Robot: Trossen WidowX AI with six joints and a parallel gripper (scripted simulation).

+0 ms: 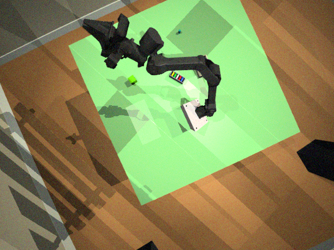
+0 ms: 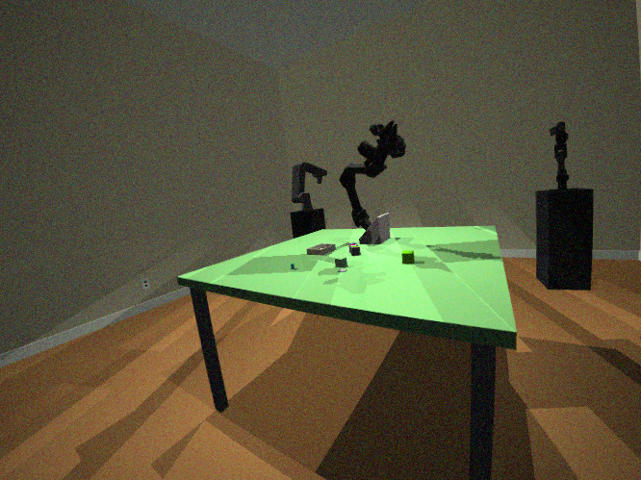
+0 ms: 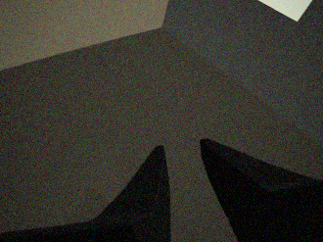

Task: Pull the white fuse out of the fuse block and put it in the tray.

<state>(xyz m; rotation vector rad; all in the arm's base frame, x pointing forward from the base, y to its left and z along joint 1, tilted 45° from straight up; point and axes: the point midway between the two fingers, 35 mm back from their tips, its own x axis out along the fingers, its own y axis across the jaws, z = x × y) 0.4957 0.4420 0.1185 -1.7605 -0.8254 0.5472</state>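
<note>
Right now the white fuse is 530 mm below my gripper tip, 270 mm to the right of it and 170 mm behind it. From my gripper tip the other things lie so: grey cube (540 mm below, 260 mm to the right, 60 mm ahead); green fuse (530 mm below, 260 mm to the right, 150 mm behind); yellow fuse (530 mm below, 250 mm to the right, 130 mm behind).
</note>
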